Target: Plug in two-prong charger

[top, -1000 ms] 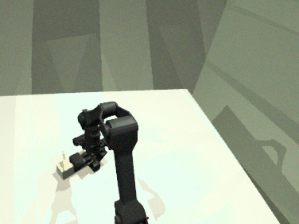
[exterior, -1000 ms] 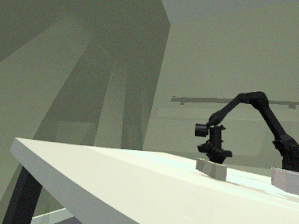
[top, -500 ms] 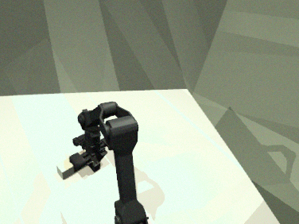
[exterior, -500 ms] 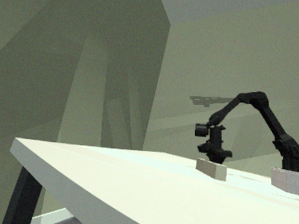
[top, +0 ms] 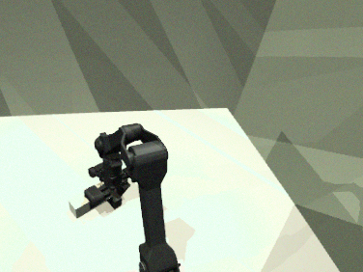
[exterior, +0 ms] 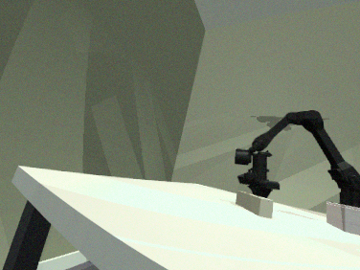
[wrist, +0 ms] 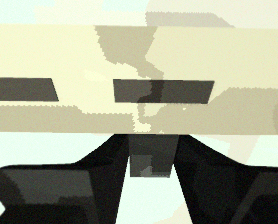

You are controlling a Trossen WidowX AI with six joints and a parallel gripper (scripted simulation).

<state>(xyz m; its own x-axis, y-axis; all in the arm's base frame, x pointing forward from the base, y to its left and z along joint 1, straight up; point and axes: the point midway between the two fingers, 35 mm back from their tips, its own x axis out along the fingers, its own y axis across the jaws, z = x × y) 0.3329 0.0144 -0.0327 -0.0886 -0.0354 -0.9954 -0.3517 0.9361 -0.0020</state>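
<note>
My gripper tip is 20 mm short of the charger, 10 mm to the right of it and 10 mm below it.
</note>
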